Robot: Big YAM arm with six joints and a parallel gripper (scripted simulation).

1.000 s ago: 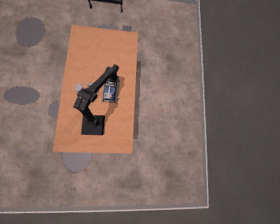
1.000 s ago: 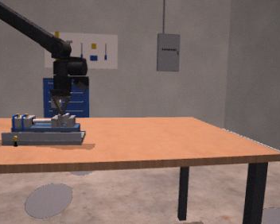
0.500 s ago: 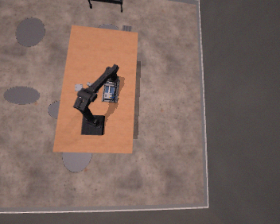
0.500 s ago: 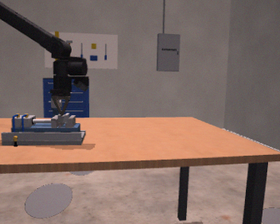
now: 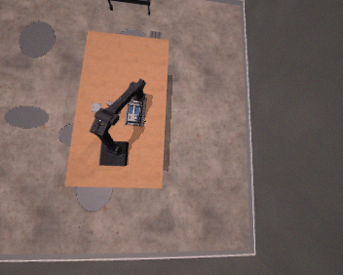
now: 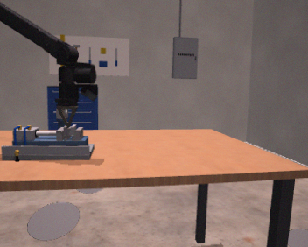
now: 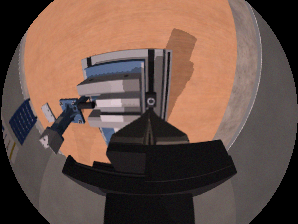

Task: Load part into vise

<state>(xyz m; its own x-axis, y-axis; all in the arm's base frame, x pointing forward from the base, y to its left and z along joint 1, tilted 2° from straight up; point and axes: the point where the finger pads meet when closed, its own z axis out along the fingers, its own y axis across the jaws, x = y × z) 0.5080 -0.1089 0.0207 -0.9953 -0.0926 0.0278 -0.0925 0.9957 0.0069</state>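
My gripper is now 4 cm to the right of the grey part and 2 cm above it. Round my hand: vise 8 cm behind, 6 cm to the left, 8 cm below.
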